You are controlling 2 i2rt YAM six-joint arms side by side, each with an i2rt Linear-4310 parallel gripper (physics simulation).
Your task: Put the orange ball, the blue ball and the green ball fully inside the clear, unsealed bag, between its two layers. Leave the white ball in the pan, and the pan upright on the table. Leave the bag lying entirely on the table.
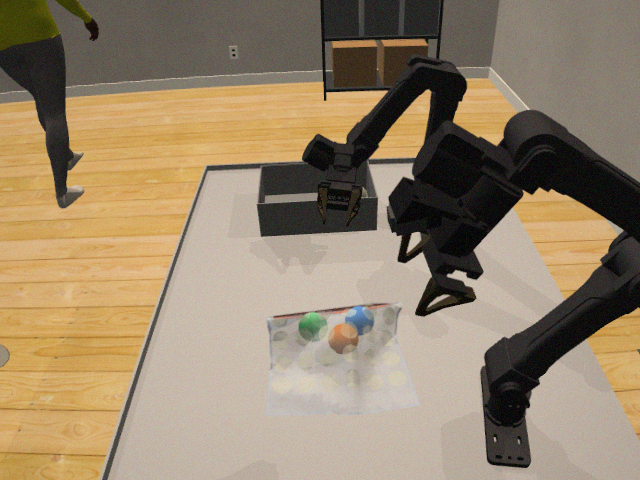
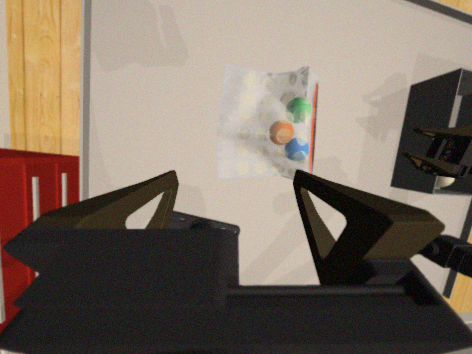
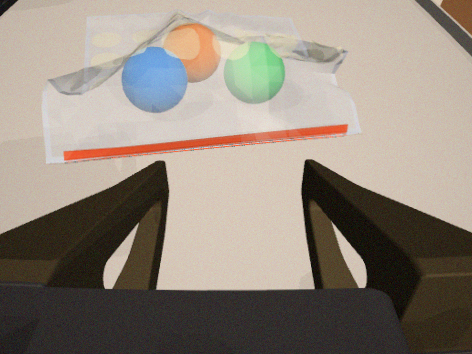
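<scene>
The clear bag [image 1: 330, 400] [image 2: 232, 110] [image 3: 95, 122] lies on the table, its red-striped mouth facing the pan. The green ball [image 1: 312, 327] [image 2: 299, 109] [image 3: 254, 73], blue ball [image 1: 359, 320] [image 2: 297, 149] [image 3: 155, 80] and orange ball [image 1: 343, 338] [image 2: 282, 132] [image 3: 192, 53] show through its dotted film, behind the mouth, and appear between the layers. The white ball [image 2: 443, 182] is in the dark pan [image 1: 310, 219] [image 2: 425, 107], which stands upright. My left gripper [image 1: 409, 287] [image 2: 235, 176] is open and empty, above the table right of the bag. My right gripper [image 1: 336, 224] [image 3: 235, 175] is partly open and empty, before the mouth.
The grey table [image 1: 206, 289] has a dark raised rim. The left arm's base [image 1: 508, 444] stands right of the bag. A red cabinet [image 2: 45, 200] is beyond the table edge. A shelf unit [image 1: 382, 37] with boxes and a person's legs [image 1: 49, 103] are in the background.
</scene>
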